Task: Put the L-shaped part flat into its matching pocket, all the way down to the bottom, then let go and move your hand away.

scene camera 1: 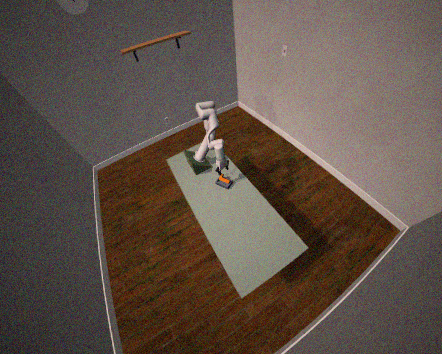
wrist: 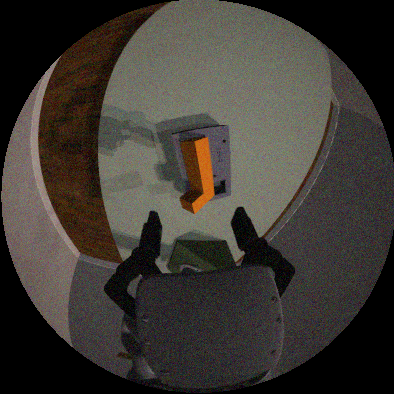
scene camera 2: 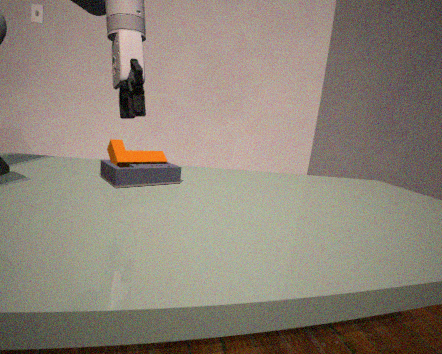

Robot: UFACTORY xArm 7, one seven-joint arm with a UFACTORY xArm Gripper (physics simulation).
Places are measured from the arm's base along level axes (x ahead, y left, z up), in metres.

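Pixels of known places: gripper, fingertip midpoint: (scene camera 1: pixel 223 172) (wrist: pixel 197 216) (scene camera 2: pixel 132 117); arm's base, origin of the base link: (scene camera 1: pixel 199 158).
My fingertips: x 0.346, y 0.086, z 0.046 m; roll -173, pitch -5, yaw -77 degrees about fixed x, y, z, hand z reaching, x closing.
Ahead of a thing's pixels: the offset from my fingertips to its top centre. Level surfaces: height alone.
The orange L-shaped part @(0.016 m ahead, 0.004 m right, 0.048 m down) (scene camera 1: pixel 224 179) (scene camera 2: pixel 142 157) (wrist: pixel 203 170) rests on top of the grey-purple pocket block @(0.024 m ahead, 0.028 m right, 0.091 m down) (scene camera 2: pixel 147 176) (wrist: pixel 222 150). In scene camera 2 its long arm lies along the block's top, while its short arm sticks up at the left end, so the part is not lying flat. A dark opening of the pocket shows beside the bend in the wrist view; the rest is hidden under the part. My gripper (scene camera 1: pixel 223 170) (scene camera 2: pixel 132 116) (wrist: pixel 197 216) is open and empty. It hangs above the part, apart from it, with fingers pointing down.
The block stands on the pale green table top @(0.128 m down) (scene camera 1: pixel 235 230) (scene camera 2: pixel 250 230) (wrist: pixel 265 75). The arm's base stands on a dark green plate (scene camera 1: pixel 191 161) (wrist: pixel 217 252) behind the block. The table's edges drop to a brown wooden floor (scene camera 1: pixel 150 225) (wrist: pixel 75 130).
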